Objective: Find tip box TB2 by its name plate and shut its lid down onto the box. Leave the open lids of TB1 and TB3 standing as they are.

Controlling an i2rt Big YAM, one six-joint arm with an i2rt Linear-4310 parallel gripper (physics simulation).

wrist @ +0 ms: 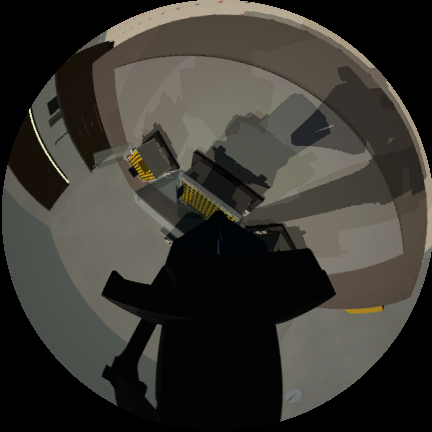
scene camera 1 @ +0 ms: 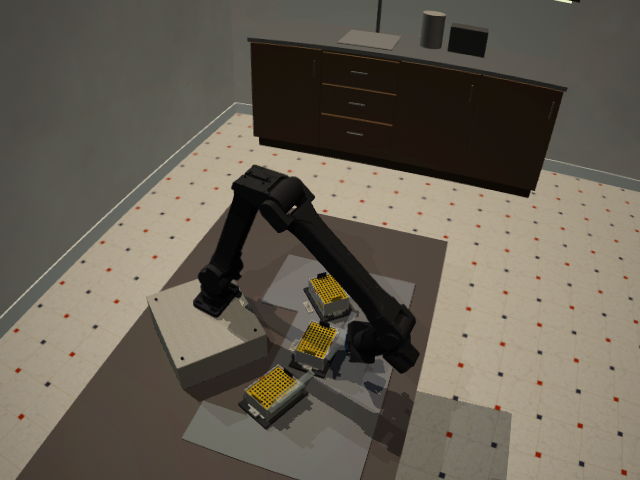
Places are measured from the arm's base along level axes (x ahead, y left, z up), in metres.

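Pixels of known places: gripper, between the fingertips: (wrist: 217, 215) (scene camera 1: 346, 346); arm's base, origin of its link: (scene camera 1: 216, 297).
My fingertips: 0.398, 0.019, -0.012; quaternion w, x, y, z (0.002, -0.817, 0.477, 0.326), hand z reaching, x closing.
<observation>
For each thing: its top centre in the pictures, then the offset to it from my fingertips, as dx, dy, dz. "spot": a spot on its surface instead. Level surfaces: height alone.
- far box, centre of its top: (wrist: 139, 172) (scene camera 1: 325, 287) -0.163, +0.217, -0.039
- middle box, a spot on its surface: (wrist: 199, 200) spot: -0.025, +0.028, -0.013
- middle box's clear lid, a spot on its surface: (wrist: 161, 200) spot: -0.014, +0.058, +0.022
- far box's clear lid, a spot on its surface: (wrist: 111, 155) spot: -0.125, +0.295, -0.008
- grey sheet, height of its surface: dz -0.105
- brown mat, height of its surface: dz -0.108
Three tip boxes with yellow racks stand in a row: the far box (scene camera 1: 328, 291) (wrist: 151, 161), the middle box (scene camera 1: 316, 341) (wrist: 199, 200) and the near box (scene camera 1: 270, 388). Their name plates are too small to read, so I cannot tell which is TB2. The middle box's clear lid (wrist: 161, 200) stands open in the wrist view. The far box's clear lid (wrist: 111, 155) also stands open. The near box's translucent lid (scene camera 1: 303, 382) is raised along its right side. My gripper (scene camera 1: 346, 342) (wrist: 217, 215) is shut and empty, close to the right side of the middle box. It hides much of the near box in the wrist view.
The arm stands on a pale block (scene camera 1: 222, 335) left of the boxes. The boxes stand on a grey sheet (scene camera 1: 330, 444) over a brown mat (scene camera 1: 118, 413). A dark cabinet (scene camera 1: 439, 118) stands at the back. The arm's forearm passes above the far box's right side.
</observation>
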